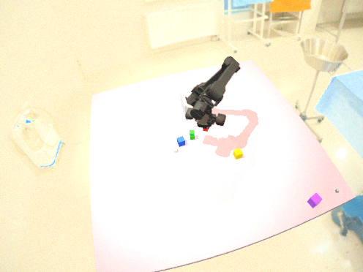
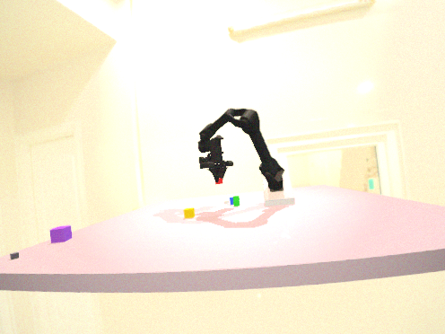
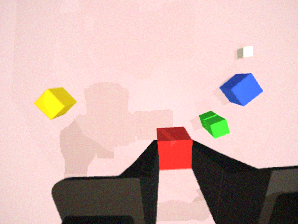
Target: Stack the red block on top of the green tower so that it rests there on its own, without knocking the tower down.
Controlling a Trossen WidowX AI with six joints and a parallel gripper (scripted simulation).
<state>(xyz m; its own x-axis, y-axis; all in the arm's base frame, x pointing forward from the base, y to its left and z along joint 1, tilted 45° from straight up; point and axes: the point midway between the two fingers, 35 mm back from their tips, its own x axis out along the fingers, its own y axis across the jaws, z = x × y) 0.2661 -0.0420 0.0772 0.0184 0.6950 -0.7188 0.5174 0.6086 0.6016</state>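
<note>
Right now my gripper tip is 13 cm to the left of the blue block, 11 cm above it and 4 cm past it. From my gripper tip the other things lie so: small white cube: 17 cm to the right, 12 cm below; yellow block: 14 cm to the left, 12 cm ahead, 11 cm below; red block: 1 cm above.
</note>
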